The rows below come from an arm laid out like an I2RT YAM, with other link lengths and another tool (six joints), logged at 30 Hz.
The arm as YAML. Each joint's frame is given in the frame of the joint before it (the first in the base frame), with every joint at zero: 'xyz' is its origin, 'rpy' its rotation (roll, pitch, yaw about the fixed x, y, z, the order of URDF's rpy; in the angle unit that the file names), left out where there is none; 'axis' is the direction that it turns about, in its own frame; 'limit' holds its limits. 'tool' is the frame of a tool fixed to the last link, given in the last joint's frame.
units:
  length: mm
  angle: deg
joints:
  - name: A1
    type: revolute
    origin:
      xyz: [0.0, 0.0, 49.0]
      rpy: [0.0, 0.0, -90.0]
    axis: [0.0, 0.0, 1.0]
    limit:
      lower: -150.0
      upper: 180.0
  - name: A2
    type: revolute
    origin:
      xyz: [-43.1, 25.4, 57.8]
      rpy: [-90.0, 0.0, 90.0]
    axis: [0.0, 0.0, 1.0]
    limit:
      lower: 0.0
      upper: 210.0
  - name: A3
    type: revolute
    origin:
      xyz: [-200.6, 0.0, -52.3]
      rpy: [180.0, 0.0, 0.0]
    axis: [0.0, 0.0, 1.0]
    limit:
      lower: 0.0
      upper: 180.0
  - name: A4
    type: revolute
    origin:
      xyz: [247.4, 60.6, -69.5]
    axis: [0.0, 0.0, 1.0]
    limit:
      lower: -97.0
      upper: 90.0
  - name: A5
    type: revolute
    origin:
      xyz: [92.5, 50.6, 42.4]
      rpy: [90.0, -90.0, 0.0]
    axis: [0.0, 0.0, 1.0]
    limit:
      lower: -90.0
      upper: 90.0
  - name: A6
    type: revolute
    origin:
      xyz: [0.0, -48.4, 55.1]
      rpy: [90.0, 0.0, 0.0]
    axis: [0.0, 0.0, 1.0]
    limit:
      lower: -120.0
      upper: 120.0
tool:
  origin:
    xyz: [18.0, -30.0, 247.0]
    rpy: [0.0, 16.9, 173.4]
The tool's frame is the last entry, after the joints.
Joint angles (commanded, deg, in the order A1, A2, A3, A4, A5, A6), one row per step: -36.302, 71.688, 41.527, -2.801, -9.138, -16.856; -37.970, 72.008, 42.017, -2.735, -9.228, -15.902; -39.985, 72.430, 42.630, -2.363, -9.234, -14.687; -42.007, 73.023, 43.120, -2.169, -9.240, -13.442; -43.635, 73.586, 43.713, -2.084, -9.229, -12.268; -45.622, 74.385, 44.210, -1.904, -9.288, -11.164; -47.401, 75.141, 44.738, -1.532, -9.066, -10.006; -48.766, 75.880, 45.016, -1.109, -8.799, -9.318; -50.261, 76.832, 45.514, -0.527, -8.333, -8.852; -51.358, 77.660, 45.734, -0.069, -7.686, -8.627
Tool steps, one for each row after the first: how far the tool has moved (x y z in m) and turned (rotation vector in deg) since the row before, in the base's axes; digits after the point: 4 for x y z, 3 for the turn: -0.0068, -0.0150, 0.0023, 0.619, -0.574, -2.103; -0.0084, -0.0189, 0.0044, 0.558, -0.925, -2.653; -0.0102, -0.0179, 0.0005, 0.859, -0.603, -2.670; -0.0084, -0.0147, 0.0011, 0.766, -0.610, -2.252; -0.0111, -0.0166, -0.0015, 0.890, -0.458, -2.515; -0.0108, -0.0164, 0.0002, 0.616, -0.590, -2.573; -0.0092, -0.0124, -0.0018, 0.399, -0.227, -1.951; -0.0103, -0.0147, -0.0006, 0.049, -0.148, -2.134; -0.0094, -0.0111, -0.0031, 0.044, 0.233, -1.764
